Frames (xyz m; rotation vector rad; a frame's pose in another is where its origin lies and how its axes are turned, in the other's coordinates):
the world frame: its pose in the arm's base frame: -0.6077 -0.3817 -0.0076 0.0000 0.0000 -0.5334
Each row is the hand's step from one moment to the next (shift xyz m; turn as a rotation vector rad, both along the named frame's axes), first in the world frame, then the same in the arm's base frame.
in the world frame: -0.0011 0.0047 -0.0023 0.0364 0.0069 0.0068
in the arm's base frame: 0.0014 0.0046 -0.0023 0.0349 -0.0126 0.0068
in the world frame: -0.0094 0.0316 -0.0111 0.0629 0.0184 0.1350
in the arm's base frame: 0.0080 0.0320 -0.0111 0.0635 -0.0161 0.1350
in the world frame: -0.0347 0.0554 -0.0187 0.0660 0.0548 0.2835
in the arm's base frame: -0.0017 0.0653 -0.0187 0.0847 0.0136 0.2835
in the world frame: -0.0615 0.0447 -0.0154 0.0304 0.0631 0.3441
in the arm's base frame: -0.0302 0.0698 -0.0154 0.0583 0.0389 0.3441
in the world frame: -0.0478 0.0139 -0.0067 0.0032 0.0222 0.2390
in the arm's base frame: -0.0341 0.0363 -0.0067 0.0140 0.0175 0.2390
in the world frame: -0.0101 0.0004 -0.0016 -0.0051 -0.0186 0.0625
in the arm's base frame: -0.0085 0.0055 -0.0016 -0.0138 -0.0134 0.0625
